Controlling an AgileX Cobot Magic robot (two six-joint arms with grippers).
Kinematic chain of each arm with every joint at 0, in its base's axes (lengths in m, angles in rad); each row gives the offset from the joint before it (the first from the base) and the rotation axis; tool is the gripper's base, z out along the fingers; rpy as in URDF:
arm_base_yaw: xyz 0 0 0.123 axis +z
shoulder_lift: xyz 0 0 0 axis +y
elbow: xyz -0.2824 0 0.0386 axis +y
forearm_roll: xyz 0.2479 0 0.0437 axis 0.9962 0 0.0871
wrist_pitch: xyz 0 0 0 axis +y
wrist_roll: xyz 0.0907 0 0.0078 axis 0.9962 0 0.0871
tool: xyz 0 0 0 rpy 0 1.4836 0
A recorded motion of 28 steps. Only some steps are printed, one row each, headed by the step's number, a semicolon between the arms.
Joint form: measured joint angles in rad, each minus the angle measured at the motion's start. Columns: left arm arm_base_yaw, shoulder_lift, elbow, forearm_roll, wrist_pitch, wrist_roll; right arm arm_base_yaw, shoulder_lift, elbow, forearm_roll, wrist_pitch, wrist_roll.
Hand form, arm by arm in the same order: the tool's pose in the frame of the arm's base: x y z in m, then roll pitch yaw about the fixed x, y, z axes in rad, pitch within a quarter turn. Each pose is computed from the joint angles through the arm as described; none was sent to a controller.
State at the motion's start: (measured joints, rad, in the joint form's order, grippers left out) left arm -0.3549 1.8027 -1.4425 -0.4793 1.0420 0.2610; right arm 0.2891 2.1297 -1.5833 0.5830 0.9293 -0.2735
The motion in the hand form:
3: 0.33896 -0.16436 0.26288 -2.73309 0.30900 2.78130; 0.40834 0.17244 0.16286 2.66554 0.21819 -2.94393
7: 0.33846 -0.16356 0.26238 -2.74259 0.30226 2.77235; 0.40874 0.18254 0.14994 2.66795 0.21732 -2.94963
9: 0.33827 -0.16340 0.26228 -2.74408 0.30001 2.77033; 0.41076 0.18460 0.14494 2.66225 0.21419 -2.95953
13: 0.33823 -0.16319 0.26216 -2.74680 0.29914 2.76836; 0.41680 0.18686 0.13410 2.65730 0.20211 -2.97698
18: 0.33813 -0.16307 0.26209 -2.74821 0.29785 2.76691; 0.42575 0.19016 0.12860 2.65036 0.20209 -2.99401
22: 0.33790 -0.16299 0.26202 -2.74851 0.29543 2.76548; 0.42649 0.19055 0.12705 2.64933 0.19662 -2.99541
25: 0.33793 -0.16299 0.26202 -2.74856 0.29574 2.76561; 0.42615 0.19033 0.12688 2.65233 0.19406 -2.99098
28: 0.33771 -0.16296 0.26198 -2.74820 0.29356 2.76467; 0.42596 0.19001 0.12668 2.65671 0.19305 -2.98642
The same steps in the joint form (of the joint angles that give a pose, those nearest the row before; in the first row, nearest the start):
3: 0.0000 0.0000 0.0000 0.0000 0.0024 0.0000; 0.0212 0.0206 0.0000 0.0000 -0.0220 0.0098
7: 0.0000 0.0000 0.0000 0.0104 0.0099 0.0000; 0.0444 0.0510 0.0000 0.0069 -0.0612 0.0179
9: 0.0000 0.0000 0.0000 0.0123 0.0124 0.0000; 0.0468 0.0671 -0.0073 0.0160 -0.0704 0.0203
13: 0.0000 0.0000 0.0000 0.0151 0.0133 0.0000; 0.0467 0.1069 -0.0344 0.0230 -0.0777 0.0310
18: 0.0000 0.0000 0.0000 0.0167 0.0147 0.0000; 0.0468 0.1464 -0.0847 0.0246 -0.0757 0.0494
22: 0.0000 0.0000 0.0000 0.0174 0.0174 0.0000; 0.0467 0.1529 -0.0908 0.0246 -0.0718 0.0530
25: 0.0000 0.0000 0.0000 0.0174 0.0171 0.0000; 0.0468 0.1529 -0.0908 0.0206 -0.0681 0.0530
28: 0.0000 0.0000 0.0000 0.0174 0.0195 0.0000; 0.0467 0.1530 -0.0908 0.0152 -0.0659 0.0530

